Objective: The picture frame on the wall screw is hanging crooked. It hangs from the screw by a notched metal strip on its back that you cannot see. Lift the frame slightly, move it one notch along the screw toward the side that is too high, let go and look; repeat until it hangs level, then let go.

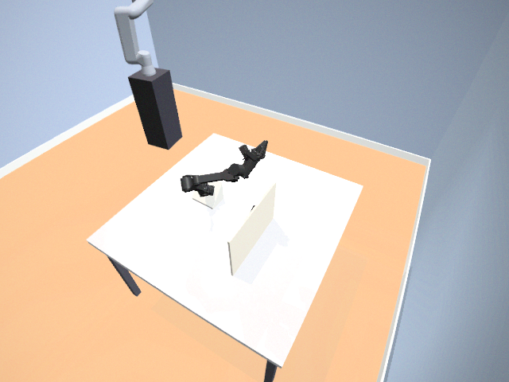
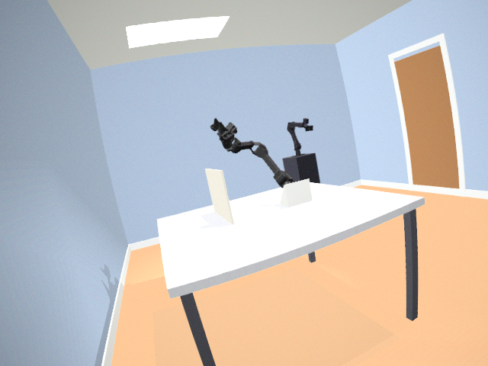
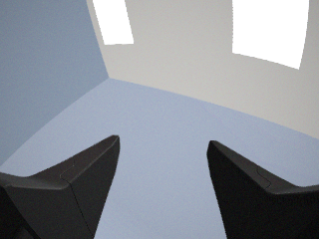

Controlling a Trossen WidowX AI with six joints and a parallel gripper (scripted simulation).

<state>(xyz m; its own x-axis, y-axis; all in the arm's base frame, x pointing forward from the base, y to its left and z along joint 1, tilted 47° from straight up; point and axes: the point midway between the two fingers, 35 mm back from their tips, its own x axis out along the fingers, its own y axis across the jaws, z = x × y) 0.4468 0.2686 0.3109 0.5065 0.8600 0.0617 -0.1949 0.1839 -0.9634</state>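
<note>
My gripper tip is now 42 cm above the picture frame, 18 cm to the left of it and 1 cm short of it. Round my gripper tip: cream wall panel (44 cm below, 19 cm to the right, 2 cm ahead).
</note>
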